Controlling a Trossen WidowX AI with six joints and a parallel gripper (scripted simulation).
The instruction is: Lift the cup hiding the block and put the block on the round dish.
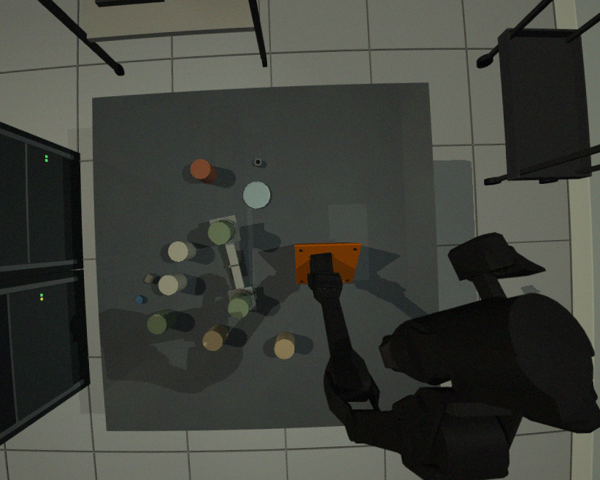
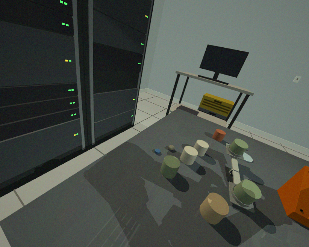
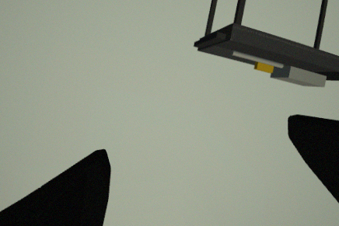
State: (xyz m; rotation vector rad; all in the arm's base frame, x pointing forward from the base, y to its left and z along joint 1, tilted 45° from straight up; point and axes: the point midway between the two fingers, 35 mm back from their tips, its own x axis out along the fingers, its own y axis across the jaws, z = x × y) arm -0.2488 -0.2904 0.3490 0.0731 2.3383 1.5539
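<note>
The pale green block is 56 cm below my gripper tip, 53 cm ahead of it and 8 cm to the left of it. The rest, counted from my gripper tip: pale blue round dish (60 cm below, 43 cm ahead, 30 cm to the right); then balance beam (56 cm below, 54 cm ahead, 5 cm to the right); then green cup (54 cm ahead, 49 cm below, 19 cm to the right).
</note>
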